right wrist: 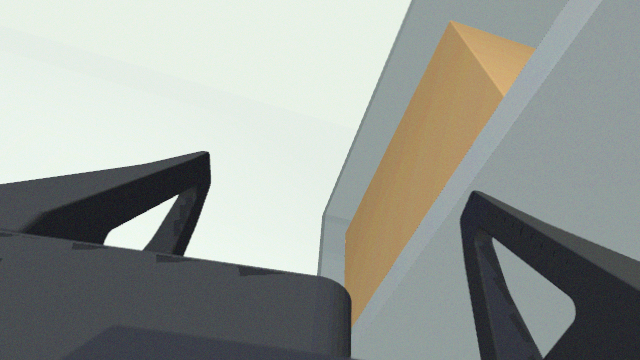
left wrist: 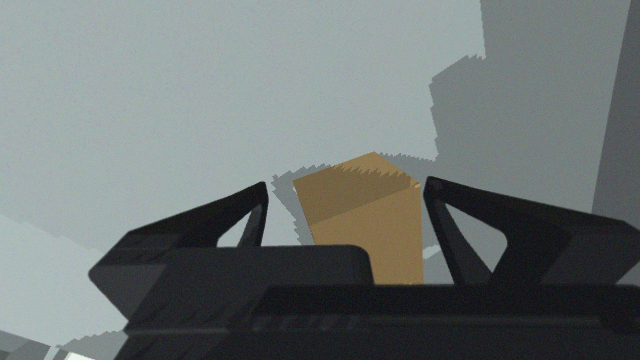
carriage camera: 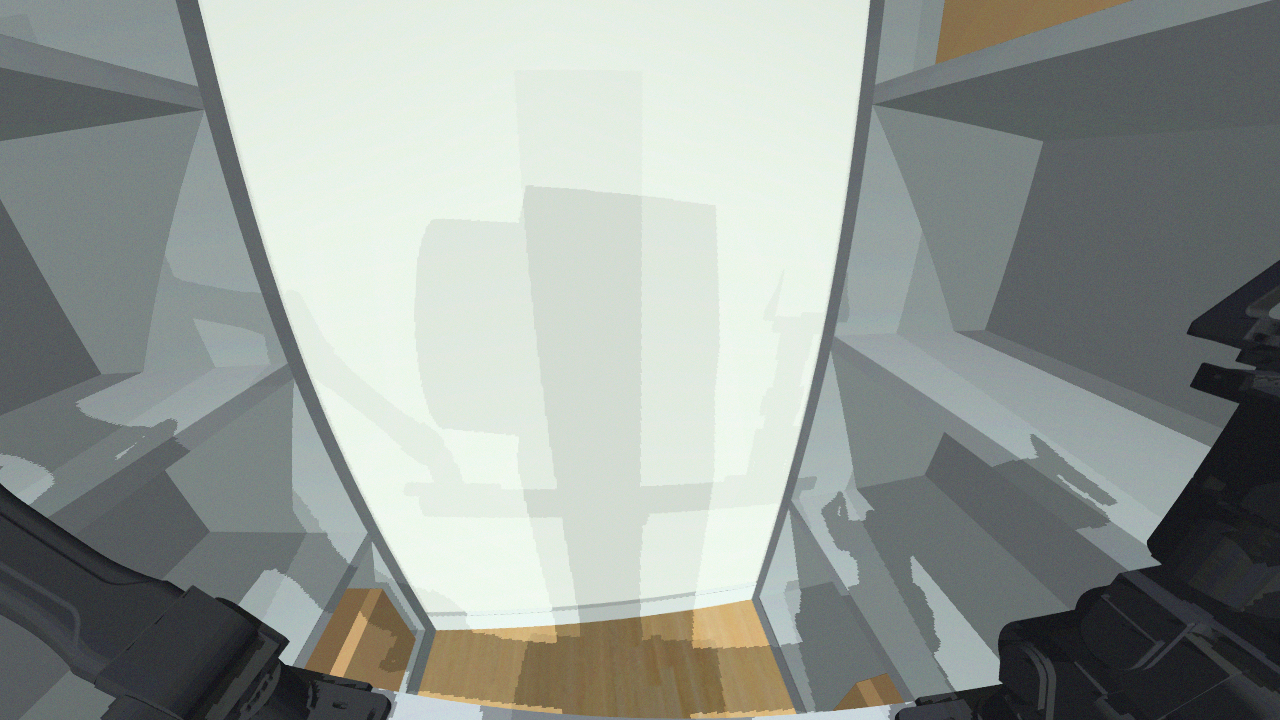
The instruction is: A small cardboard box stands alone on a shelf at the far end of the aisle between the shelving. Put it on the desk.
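Note:
A small cardboard box stands on a grey shelf in the left wrist view, partly in shadow; its lower part is hidden behind the gripper body. My left gripper is open, with one fingertip on each side of the box in that view. The right fingertip appears close to the box's edge; I cannot tell whether it touches. My right gripper is open, with no object between its fingers. It also shows at the right edge of the carriage camera view. The desk does not show in these views.
Grey shelving stands on both sides of a pale wall. Brown boxes sit on shelves. A shelf edge runs diagonally behind my right gripper. Wooden floor shows at the bottom.

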